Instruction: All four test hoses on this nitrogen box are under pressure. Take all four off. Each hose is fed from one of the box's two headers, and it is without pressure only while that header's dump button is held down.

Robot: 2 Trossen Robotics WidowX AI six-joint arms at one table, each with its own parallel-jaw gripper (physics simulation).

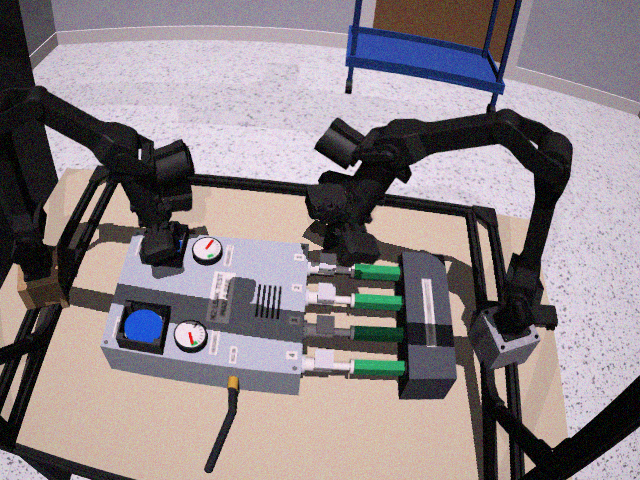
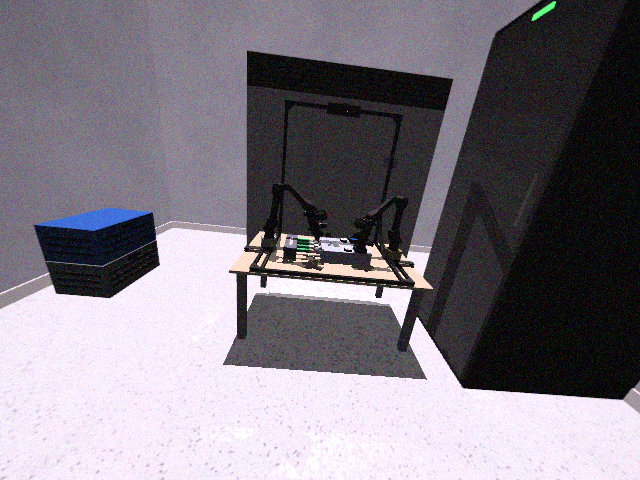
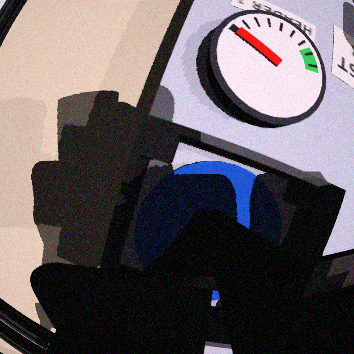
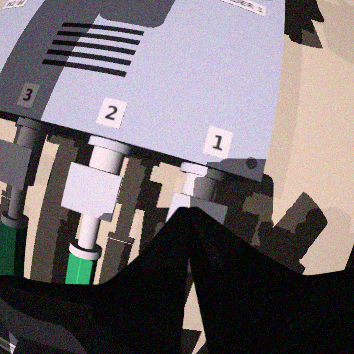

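Seen in the pictures: left gripper, between the fingertips: (image 3: 206, 218); right gripper, between the fingertips: (image 1: 325, 248) (image 2: 318, 241) (image 4: 186, 216); left arm's base, origin of its link: (image 1: 37, 267) (image 2: 393, 249); right arm's base, origin of its link: (image 1: 511, 324) (image 2: 269, 236).
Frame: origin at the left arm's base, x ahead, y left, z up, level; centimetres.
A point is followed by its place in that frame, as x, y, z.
Note:
The grey nitrogen box (image 1: 261, 267) @[45.5, -12.1, -0.4] (image 2: 337, 248) @[42.8, -10.3, -0.4] (image 4: 197, 70) @[47.7, -12.3, -0.4] lies on the table. My left gripper (image 1: 163, 248) @[29.9, -2.7, -0.1] (image 3: 206, 218) @[29.9, -2.7, -0.1] (image 2: 361, 246) @[29.9, -2.7, -0.1] is shut and its tips rest on header 1's blue dump button (image 3: 218, 172) @[31.9, -3.3, -0.2]. Header 1's gauge (image 1: 208, 250) @[36.9, -6.7, 1.1] (image 3: 268, 67) @[36.3, -5.8, 1.1] has its red needle far from the green mark. My right gripper (image 1: 339, 254) @[56.2, -14.6, 4.0] (image 4: 186, 216) @[56.2, -14.6, 4.0] (image 2: 318, 230) @[56.2, -14.6, 4.0] is shut and empty, right over hose 1's coupling (image 1: 329, 268) @[57.2, -15.4, -0.8] (image 4: 180, 204) @[56.3, -14.5, -0.7], which sits in port 1. Four green hoses (image 1: 377, 272) @[65.8, -18.0, -2.0] (image 1: 378, 302) @[63.1, -24.5, -1.9] (image 1: 378, 333) @[60.3, -30.6, -1.9] (image 1: 379, 367) @[57.7, -37.1, -1.9] run to a dark block (image 1: 428, 324) @[68.8, -32.9, -0.4]. Header 2's button (image 1: 143, 327) @[21.6, -20.5, 1.2] is free.
Header 2's gauge (image 1: 190, 336) @[29.4, -24.2, 1.2] shows its needle near green. A black cable with a yellow fitting (image 1: 233, 382) @[34.3, -31.9, -3.5] leaves the box's front. A black frame rail (image 1: 470, 214) @[96.7, -5.9, -6.5] edges the table. A blue cart (image 1: 423, 57) stands behind. A dark cabinet (image 2: 509, 214) stands beside the table.

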